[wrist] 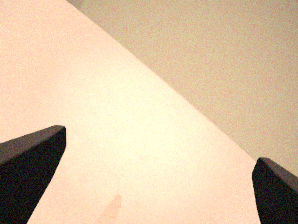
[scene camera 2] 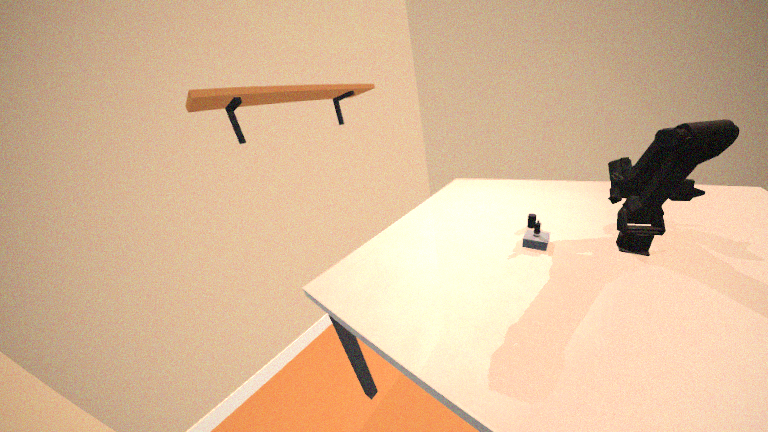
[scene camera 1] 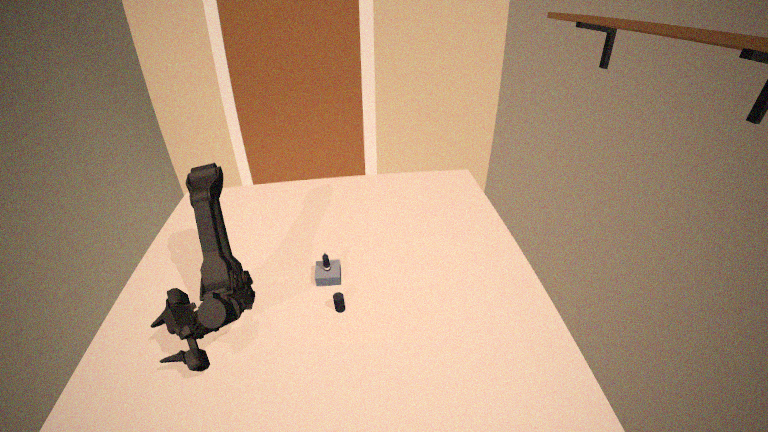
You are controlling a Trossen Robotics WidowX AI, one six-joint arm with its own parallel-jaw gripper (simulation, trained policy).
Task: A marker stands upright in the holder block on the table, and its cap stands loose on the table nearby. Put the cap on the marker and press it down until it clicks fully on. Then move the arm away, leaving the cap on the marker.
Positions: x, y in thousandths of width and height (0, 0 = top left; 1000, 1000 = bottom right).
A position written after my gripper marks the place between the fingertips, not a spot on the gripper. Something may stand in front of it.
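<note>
Scene camera 1 lets me see my gripper (scene camera 1: 202, 797), and the wrist view has the gripper (wrist: 542, 681) too.
</note>
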